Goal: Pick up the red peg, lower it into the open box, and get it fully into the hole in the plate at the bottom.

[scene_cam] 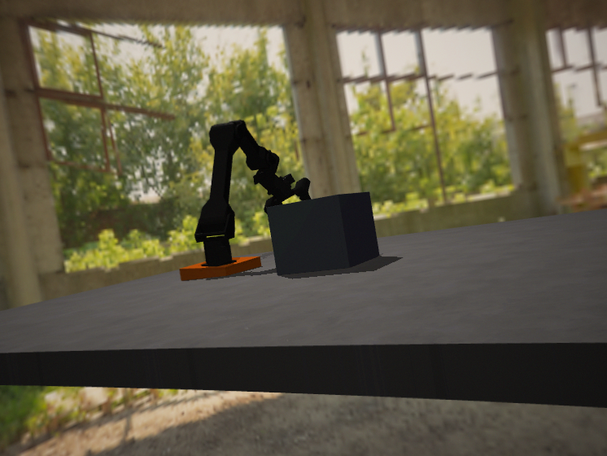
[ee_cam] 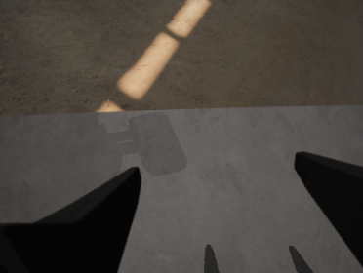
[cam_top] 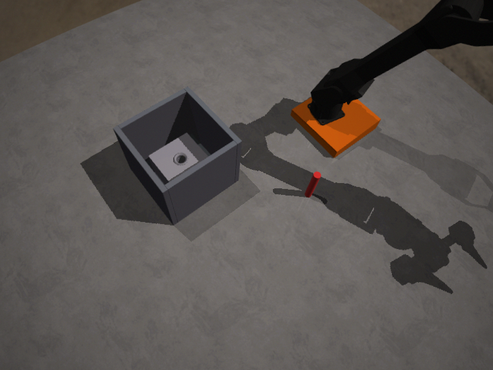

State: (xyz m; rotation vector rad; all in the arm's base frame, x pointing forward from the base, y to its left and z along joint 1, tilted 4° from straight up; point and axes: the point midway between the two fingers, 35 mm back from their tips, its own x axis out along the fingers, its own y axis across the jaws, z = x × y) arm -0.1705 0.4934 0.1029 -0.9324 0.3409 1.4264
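My gripper tip is 36 cm to the left of the red peg, 30 cm short of it and 9 cm above it. Also, from my gripper tip: light grey plate: 51 cm to the right, 51 cm ahead, 8 cm below.
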